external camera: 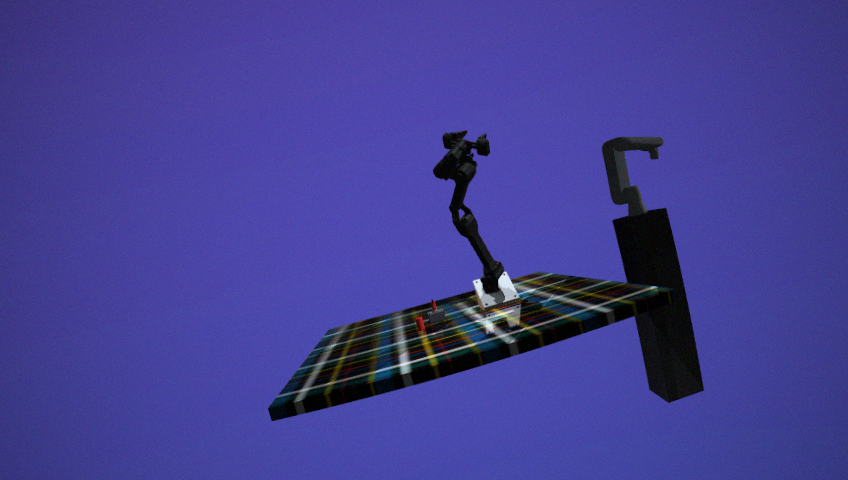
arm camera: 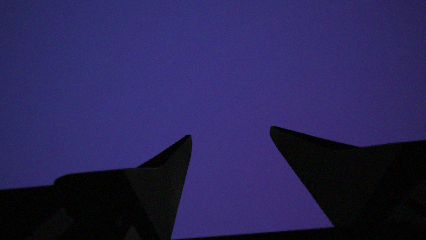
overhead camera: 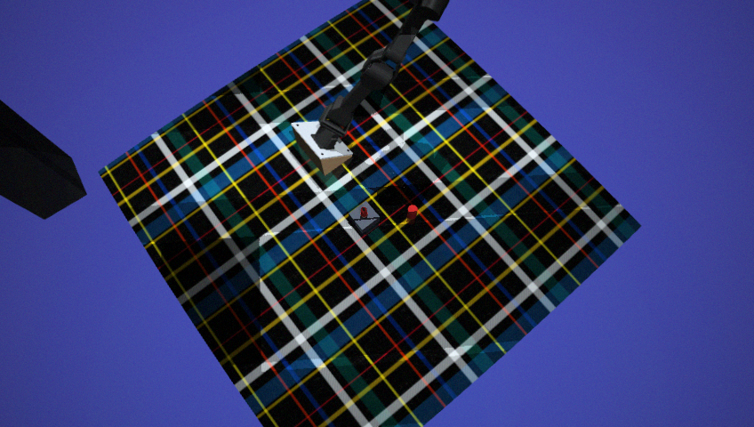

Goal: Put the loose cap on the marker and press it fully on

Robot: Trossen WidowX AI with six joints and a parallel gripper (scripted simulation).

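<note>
Right now the red cap is 68 cm below my gripper tip, 41 cm ahead of it and 15 cm to the right of it. The rest, counted from my gripper tip: holder block (68 cm below, 34 cm ahead, 28 cm to the right).
</note>
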